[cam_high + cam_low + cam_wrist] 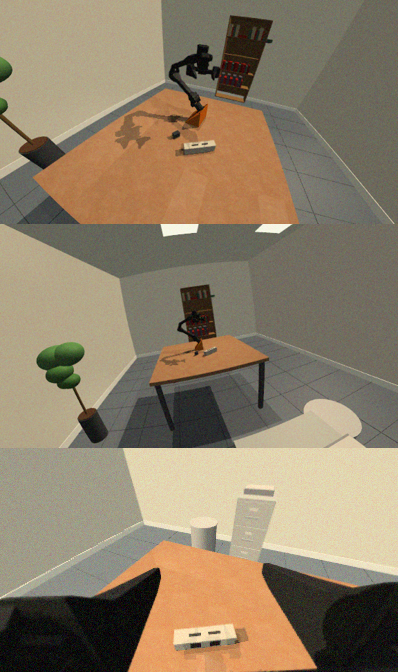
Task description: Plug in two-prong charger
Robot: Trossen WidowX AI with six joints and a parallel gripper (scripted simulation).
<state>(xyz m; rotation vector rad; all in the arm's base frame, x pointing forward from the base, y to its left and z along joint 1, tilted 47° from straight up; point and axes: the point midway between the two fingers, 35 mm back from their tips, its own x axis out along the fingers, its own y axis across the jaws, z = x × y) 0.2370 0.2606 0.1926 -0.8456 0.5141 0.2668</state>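
The black two-prong charger is 42 cm below my gripper tip, 16 cm to the right of it and 6 cm ahead of it.
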